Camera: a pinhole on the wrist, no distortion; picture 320 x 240 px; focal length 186.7 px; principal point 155.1 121.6 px. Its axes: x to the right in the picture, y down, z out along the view. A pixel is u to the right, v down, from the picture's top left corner.
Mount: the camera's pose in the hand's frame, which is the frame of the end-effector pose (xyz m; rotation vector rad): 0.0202 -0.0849 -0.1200 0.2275 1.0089 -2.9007
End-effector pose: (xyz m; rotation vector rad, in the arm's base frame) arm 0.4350 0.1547 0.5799 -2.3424 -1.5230 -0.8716
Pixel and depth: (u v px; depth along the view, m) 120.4 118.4 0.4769
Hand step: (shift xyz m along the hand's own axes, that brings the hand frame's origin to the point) 0.0502 -0.3738 0.2686
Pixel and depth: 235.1 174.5 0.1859
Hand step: -0.0749 -0.2424 -0.0209
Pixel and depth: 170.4 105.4 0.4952
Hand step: -0.0832 -0.3592 0.2834
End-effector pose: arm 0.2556 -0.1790 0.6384 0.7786 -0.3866 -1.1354
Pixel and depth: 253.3 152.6 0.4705
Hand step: -0.2716 -0.4409 0.1572
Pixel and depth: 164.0 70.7 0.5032
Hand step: -0.0779 -0.2902 0.3499
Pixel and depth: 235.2 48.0 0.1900
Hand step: -0.0908 -0.1450 0.0600
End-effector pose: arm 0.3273 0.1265 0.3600 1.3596 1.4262 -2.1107
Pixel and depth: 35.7 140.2 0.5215
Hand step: 0.2931 -0.4462 0.3053
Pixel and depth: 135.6 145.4 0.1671
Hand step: 0.0199 -0.2052 -0.0008
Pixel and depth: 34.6 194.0 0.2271
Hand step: 0.1473 -0.2935 0.0254
